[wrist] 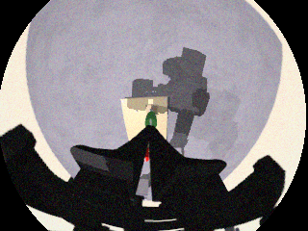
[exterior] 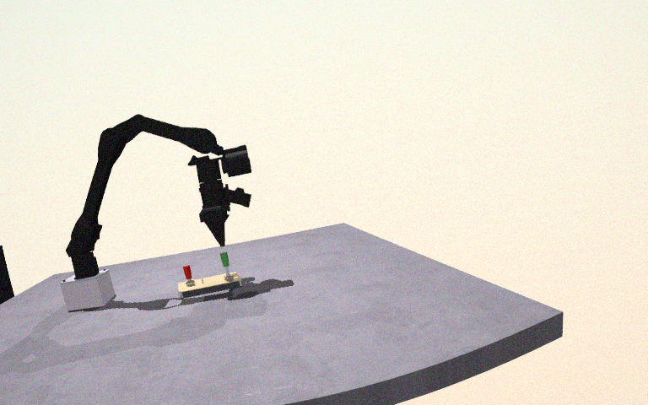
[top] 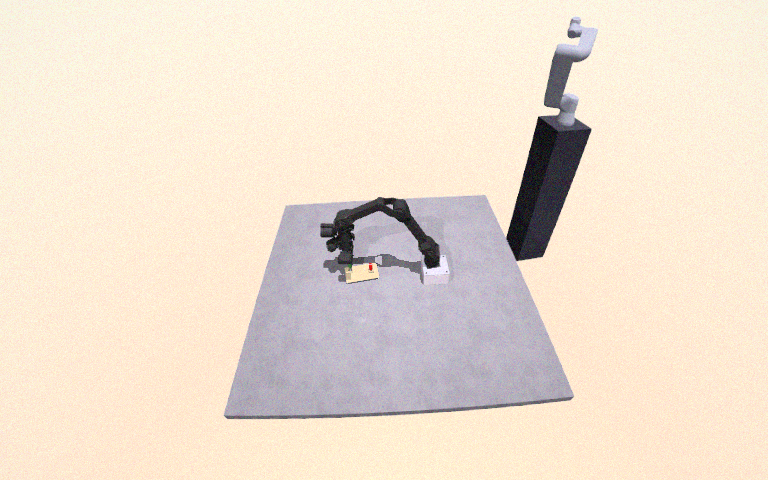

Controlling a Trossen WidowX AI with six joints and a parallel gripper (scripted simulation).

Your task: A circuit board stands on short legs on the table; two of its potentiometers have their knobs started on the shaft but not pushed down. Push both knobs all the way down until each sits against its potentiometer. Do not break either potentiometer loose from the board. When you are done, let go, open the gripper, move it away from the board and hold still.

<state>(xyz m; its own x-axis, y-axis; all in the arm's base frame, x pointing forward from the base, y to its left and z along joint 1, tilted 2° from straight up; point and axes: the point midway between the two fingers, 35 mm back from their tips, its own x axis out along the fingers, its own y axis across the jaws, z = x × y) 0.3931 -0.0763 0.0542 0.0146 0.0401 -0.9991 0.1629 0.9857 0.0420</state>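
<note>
Now: gripper tip 30 mm above the green knob. The rest, counted from my gripper tip: red knob: 100 mm behind, 40 mm below, 20 mm to the left.
</note>
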